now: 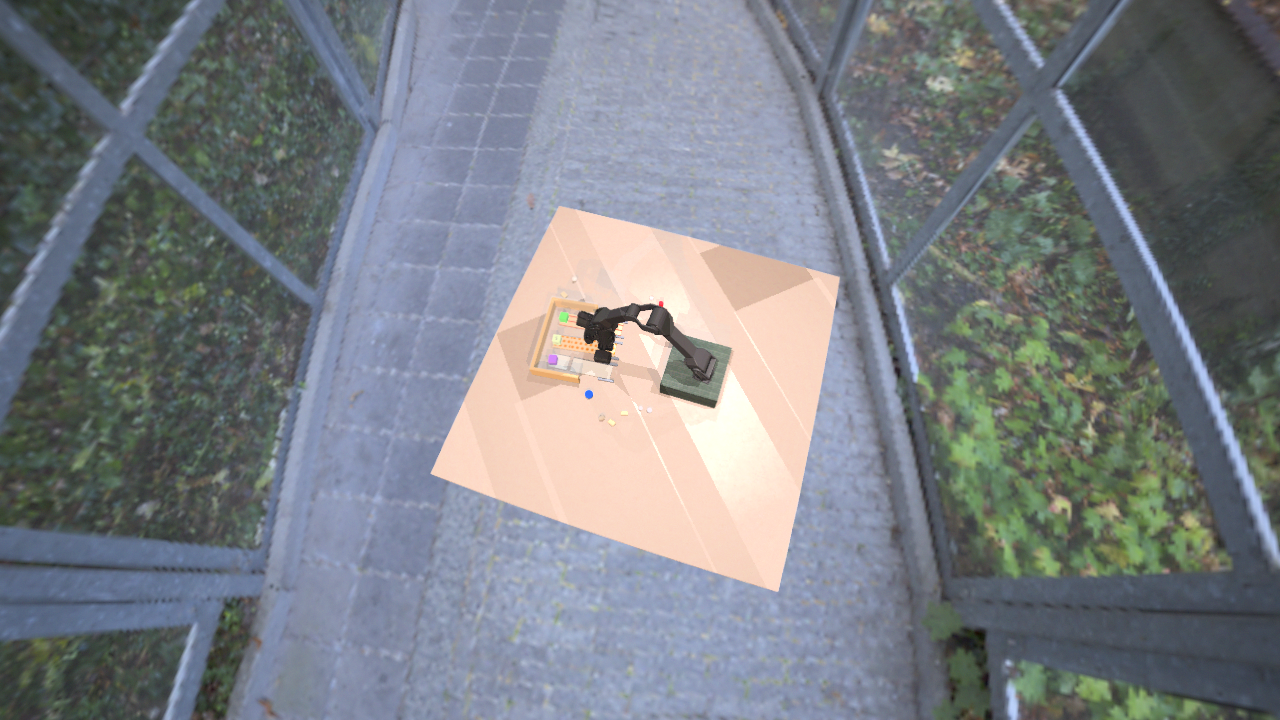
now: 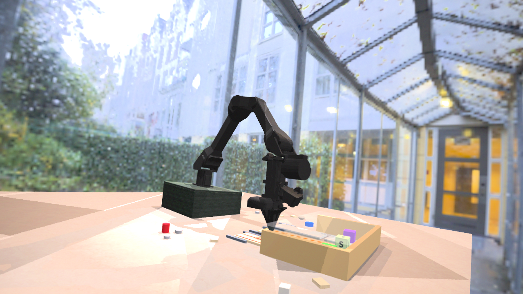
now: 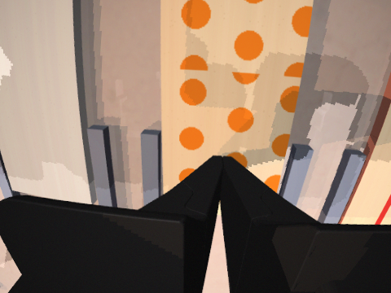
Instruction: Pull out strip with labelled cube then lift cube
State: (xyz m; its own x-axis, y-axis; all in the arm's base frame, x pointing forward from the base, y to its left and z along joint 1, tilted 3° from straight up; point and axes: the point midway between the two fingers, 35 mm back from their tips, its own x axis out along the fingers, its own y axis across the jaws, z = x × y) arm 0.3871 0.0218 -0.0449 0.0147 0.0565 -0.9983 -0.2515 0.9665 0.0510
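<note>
Right now the white strip is 2 cm ahead of my gripper tip and 10 cm to the left of it.
</note>
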